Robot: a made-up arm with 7 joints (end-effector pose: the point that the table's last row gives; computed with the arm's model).
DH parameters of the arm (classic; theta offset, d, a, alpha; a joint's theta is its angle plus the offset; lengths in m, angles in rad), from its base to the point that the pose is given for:
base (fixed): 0 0 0 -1.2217
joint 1: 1.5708 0 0 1.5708
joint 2: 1.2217 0 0 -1.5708
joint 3: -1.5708 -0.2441 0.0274 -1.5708
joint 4: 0 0 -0.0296 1.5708
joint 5: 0 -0.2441 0 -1.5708
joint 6: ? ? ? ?
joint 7: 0 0 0 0
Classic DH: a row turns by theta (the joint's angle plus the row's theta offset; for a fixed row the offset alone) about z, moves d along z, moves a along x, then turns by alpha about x.
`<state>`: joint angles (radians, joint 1 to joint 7).
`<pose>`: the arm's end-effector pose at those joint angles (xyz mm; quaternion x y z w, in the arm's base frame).
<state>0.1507 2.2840 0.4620 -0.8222 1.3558 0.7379 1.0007</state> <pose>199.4 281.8 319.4 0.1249 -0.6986 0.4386 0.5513</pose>
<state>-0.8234 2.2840 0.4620 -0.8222 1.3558 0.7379 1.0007</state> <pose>-56.4 255.9 390.5 -0.1944 -0.8798 0.3543 0.2502</pose>
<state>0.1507 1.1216 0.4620 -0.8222 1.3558 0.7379 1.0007</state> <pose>126.9 432.7 -133.7 -0.1531 -0.3517 0.7920 0.4749</pose>
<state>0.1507 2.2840 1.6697 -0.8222 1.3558 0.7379 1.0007</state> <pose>30.9 205.8 421.7 -0.3606 -0.8450 0.2324 0.3191</pose>
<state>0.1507 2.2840 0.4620 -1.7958 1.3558 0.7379 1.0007</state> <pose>269.4 99.2 198.2 0.0770 -0.5687 0.0608 0.8167</pose>
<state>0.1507 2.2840 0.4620 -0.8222 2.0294 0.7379 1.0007</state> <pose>199.4 281.8 319.4 -0.2012 -0.6393 0.4884 0.5588</pose>
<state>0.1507 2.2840 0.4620 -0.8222 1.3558 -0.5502 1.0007</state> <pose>199.4 281.8 319.4 -0.0367 -0.9590 -0.0428 0.2776</pose>
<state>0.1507 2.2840 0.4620 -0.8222 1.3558 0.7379 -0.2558</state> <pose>199.4 281.8 319.4 0.5116 -0.4918 0.0308 0.7039</pose>
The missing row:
joint 6: 0 0 0 1.5708
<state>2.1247 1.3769 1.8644 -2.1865 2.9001 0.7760 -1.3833</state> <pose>151.1 219.3 68.7 -0.1268 -0.3850 -0.3906 0.8265</pose>
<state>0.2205 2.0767 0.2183 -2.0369 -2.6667 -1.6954 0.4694</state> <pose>264.1 133.1 73.2 -0.1942 -0.6813 0.7051 0.0298</pose>
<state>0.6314 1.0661 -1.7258 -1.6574 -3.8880 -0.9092 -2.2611</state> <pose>-251.1 57.7 -268.3 0.0068 0.1093 -0.5452 0.8312</pose>
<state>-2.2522 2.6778 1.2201 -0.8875 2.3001 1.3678 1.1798</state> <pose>-372.6 240.7 -140.7 0.4885 0.7203 0.4920 0.0220</pose>
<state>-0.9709 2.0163 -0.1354 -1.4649 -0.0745 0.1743 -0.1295</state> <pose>155.2 209.9 304.5 0.8215 -0.4693 -0.2768 0.1683</pose>
